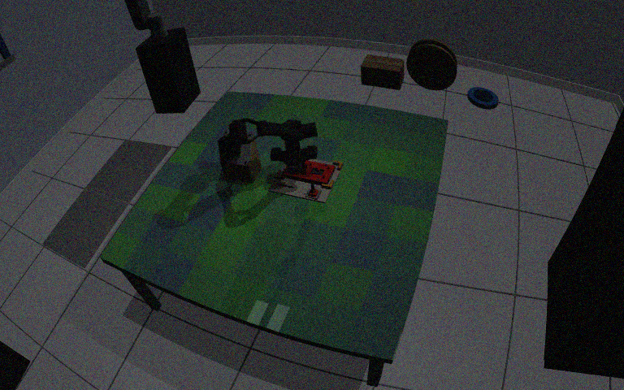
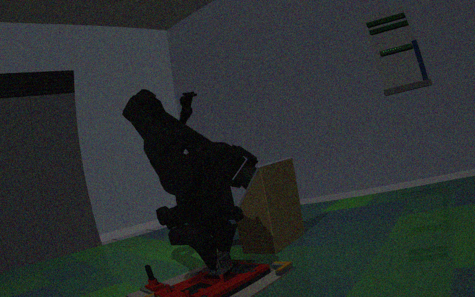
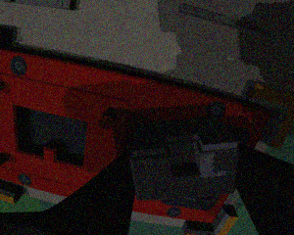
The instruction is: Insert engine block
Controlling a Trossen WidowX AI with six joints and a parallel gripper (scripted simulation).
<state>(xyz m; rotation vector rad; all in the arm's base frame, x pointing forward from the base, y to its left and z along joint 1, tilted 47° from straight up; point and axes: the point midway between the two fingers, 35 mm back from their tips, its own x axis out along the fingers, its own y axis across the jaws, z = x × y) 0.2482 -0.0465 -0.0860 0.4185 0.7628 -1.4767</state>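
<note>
The pale plate lies 50 mm ahead of my gripper tip and 30 mm below it. From my gripper tip the other things lie so: engine block 10 mm above.
</note>
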